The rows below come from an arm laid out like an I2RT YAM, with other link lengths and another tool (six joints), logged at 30 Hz.
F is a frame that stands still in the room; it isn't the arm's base.
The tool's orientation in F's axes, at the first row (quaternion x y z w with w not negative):
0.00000 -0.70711 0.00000 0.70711
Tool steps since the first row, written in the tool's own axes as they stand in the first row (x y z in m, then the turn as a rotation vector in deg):
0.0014 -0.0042 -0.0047 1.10 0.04 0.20
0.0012 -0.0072 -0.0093 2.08 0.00 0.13
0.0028 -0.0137 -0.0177 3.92 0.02 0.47
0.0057 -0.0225 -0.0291 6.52 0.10 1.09
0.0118 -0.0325 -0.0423 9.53 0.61 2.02
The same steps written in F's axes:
0.0047 -0.0042 0.0014 -0.20 0.04 1.10
0.0093 -0.0072 0.0012 -0.13 0.00 2.08
0.0177 -0.0137 0.0028 -0.47 0.02 3.92
0.0291 -0.0225 0.0057 -1.09 0.10 6.52
0.0423 -0.0325 0.0118 -2.02 0.61 9.53

